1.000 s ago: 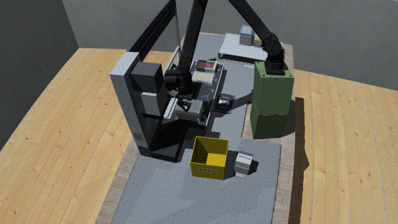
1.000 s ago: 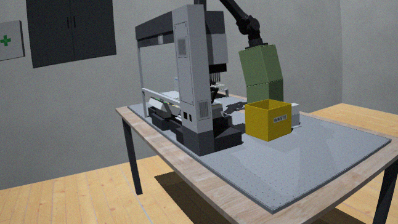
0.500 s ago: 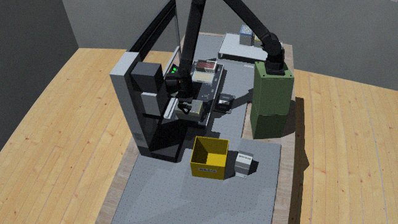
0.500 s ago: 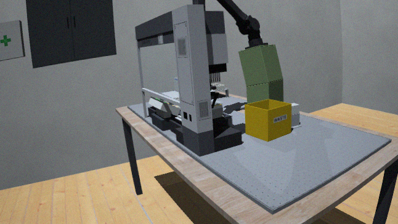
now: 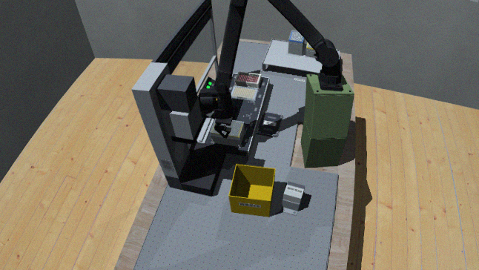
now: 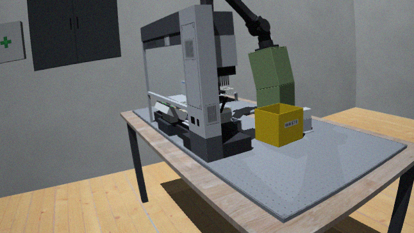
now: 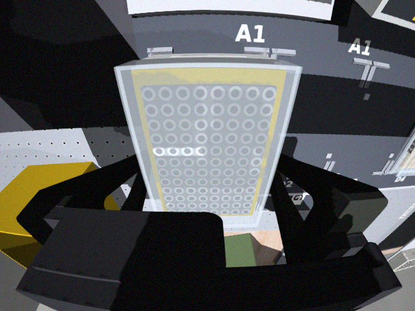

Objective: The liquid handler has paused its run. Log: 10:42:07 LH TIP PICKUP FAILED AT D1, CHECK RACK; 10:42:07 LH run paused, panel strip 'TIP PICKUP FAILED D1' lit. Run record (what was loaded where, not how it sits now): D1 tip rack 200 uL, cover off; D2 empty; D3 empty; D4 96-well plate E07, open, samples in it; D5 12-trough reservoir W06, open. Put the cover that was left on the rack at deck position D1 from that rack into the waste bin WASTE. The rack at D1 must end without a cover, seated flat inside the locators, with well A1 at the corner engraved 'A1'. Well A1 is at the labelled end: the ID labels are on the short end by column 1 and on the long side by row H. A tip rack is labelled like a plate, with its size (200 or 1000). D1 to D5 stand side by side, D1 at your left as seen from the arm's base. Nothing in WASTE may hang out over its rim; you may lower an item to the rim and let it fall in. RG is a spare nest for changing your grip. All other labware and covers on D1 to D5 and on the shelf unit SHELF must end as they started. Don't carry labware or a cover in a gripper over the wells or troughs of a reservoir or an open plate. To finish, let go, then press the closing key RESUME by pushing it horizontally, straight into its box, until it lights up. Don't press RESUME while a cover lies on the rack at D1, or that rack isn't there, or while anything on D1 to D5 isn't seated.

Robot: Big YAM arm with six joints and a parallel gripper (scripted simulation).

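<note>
My gripper is now 1 cm below the clear cover. From my hand the other things lie so: yellow tip rack (1 cm ahead, 2 cm below); yellow waste bin (13 cm behind, 27 cm to the left, 7 cm below); head (10 cm ahead, 20 cm to the left, 27 cm above).
</note>
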